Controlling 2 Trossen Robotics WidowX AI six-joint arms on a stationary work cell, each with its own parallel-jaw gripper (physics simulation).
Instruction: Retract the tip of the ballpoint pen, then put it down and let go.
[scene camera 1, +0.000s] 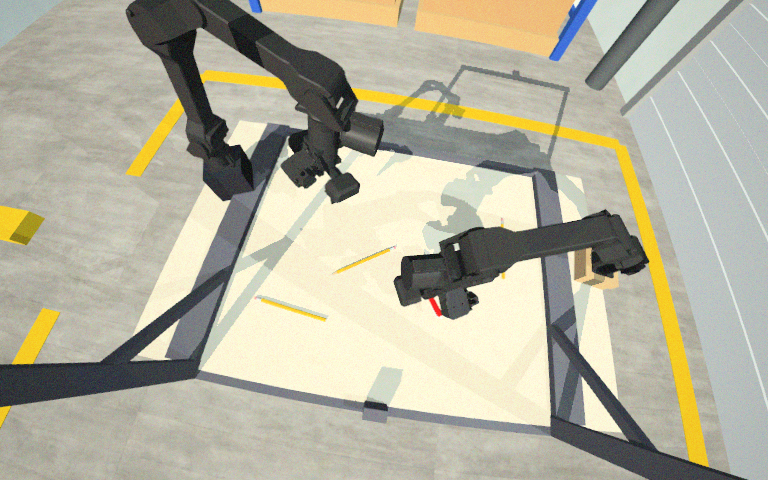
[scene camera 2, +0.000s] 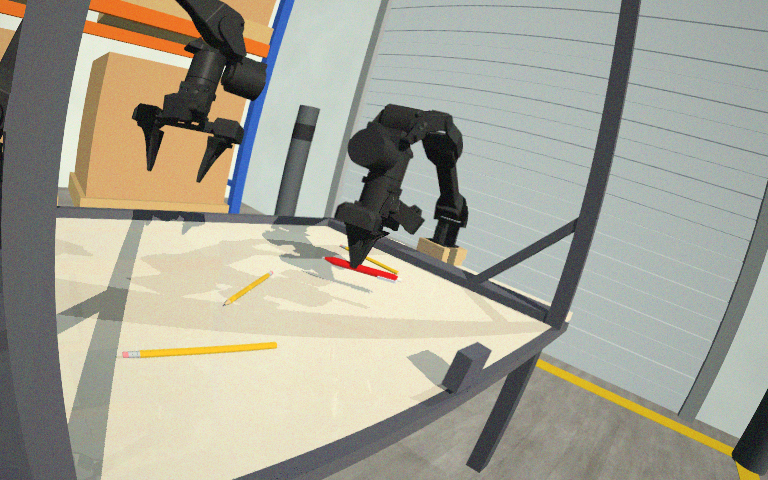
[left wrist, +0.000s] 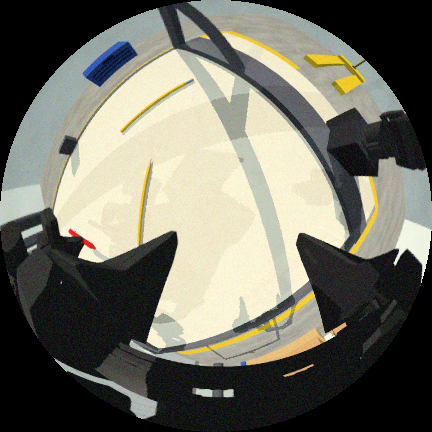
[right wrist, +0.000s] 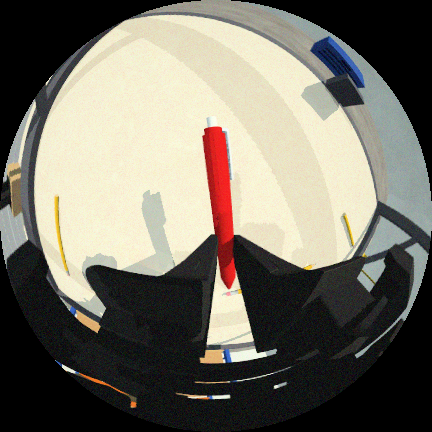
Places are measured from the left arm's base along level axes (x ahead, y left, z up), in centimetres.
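Pixels of known places: left gripper, fingertip midpoint: (scene camera 1: 322, 189) (scene camera 2: 173, 176) (left wrist: 240, 238); right gripper, fingertip midpoint: (scene camera 2: 354, 267) (left wrist: 82, 239) (right wrist: 224, 240); left arm's base, link origin: (scene camera 1: 221, 161) (left wrist: 368, 140); right arm's base, link origin: (scene camera 1: 602, 264) (scene camera 2: 443, 243).
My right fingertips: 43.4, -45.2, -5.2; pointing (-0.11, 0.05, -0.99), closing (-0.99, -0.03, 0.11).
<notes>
For each thing: its top centre in the pictures, then the offset to it from my right fingertips, as dx, dy, dz. Level surfaces: height alone.
- red ballpoint pen, top centre: (right wrist: 227, 232) (scene camera 2: 362, 263) (scene camera 1: 428, 291) (left wrist: 77, 239) +0.1, -1.1, +0.9
- third pencil, top centre: (right wrist: 58, 244) (scene camera 2: 368, 257) +27.4, +5.9, -4.7
- table, surface height: dz -5.4
My right gripper (scene camera 2: 354, 266) (right wrist: 224, 240) is shut on the red ballpoint pen (scene camera 1: 434, 306) (scene camera 2: 373, 272) (left wrist: 81, 239) (right wrist: 218, 185), near its pointed end. The pen is roughly level a little above the table, with its shadow apart from it in scene camera 2. In the right wrist view its white push button sticks out at the far end, with a pale clip alongside. The red cone lies between the fingers; no writing point can be made out there. My left gripper (scene camera 1: 320, 182) (scene camera 2: 174, 176) (left wrist: 240, 238) is open and empty, high above the table and far from the pen.
A pencil (scene camera 1: 365, 259) (scene camera 2: 248, 288) (left wrist: 144, 202) lies mid-table, another pencil (scene camera 1: 293, 309) (scene camera 2: 201, 349) (left wrist: 156, 103) at the near left in scene camera 1. A third pencil (scene camera 2: 382, 264) (right wrist: 60, 235) lies behind the right gripper. Dark frame rails (scene camera 1: 373, 392) edge the table (scene camera 1: 317, 350).
</notes>
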